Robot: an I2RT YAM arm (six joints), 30 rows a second.
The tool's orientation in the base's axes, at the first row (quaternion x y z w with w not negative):
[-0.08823, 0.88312, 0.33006, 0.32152]
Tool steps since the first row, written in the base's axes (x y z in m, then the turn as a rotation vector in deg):
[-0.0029, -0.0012, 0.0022, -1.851, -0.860, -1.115]
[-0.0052, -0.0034, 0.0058, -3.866, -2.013, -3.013]
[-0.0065, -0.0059, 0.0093, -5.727, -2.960, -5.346]
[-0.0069, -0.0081, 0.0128, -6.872, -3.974, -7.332]
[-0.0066, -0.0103, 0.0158, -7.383, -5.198, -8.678]
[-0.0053, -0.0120, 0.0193, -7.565, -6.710, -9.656]
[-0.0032, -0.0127, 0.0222, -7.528, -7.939, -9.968]
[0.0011, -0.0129, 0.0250, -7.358, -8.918, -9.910]
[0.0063, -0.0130, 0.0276, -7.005, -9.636, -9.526]
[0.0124, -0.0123, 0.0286, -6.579, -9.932, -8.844]
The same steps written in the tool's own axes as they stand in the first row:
[0.0008, 0.0013, -0.0035, 2.089, -0.565, -0.852]
[0.0002, 0.0024, -0.0082, 4.779, -1.706, -1.524]
[-0.0011, 0.0028, -0.0124, 7.634, -2.974, -1.736]
[-0.0031, 0.0031, -0.0161, 9.711, -4.375, -1.826]
[-0.0053, 0.0028, -0.0190, 10.882, -5.834, -2.095]
[-0.0086, 0.0029, -0.0215, 11.551, -7.440, -2.592]
[-0.0121, 0.0031, -0.0225, 11.648, -8.560, -3.180]
[-0.0172, 0.0029, -0.0221, 11.424, -9.343, -3.753]
[-0.0229, 0.0022, -0.0210, 10.869, -9.821, -4.253]
[-0.0282, 0.0011, -0.0180, 10.094, -9.846, -4.618]

